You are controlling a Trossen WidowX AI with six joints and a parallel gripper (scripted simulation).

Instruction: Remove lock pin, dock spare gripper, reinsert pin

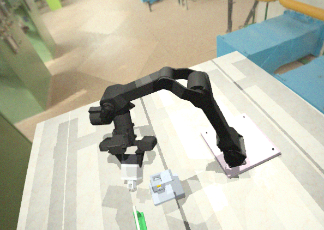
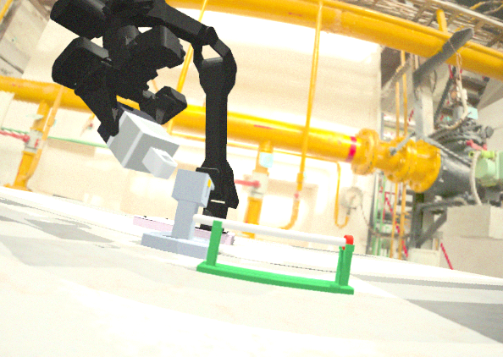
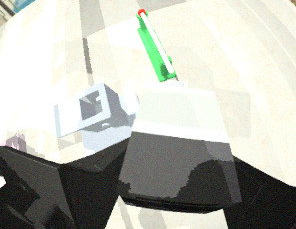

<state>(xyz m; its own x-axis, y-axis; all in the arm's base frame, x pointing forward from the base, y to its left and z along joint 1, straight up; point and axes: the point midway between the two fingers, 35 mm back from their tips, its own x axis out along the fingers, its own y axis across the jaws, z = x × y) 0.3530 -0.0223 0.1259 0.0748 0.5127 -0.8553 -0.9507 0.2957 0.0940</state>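
Now: gripper tip 1 cm short of the green cradle, 18 cm to the right of it and 9 cm above it. The rest, counted from my gripper tip: spare gripper: 1 cm to the left; then grey mount: 8 cm behind, 5 cm to the left, 7 cm below.
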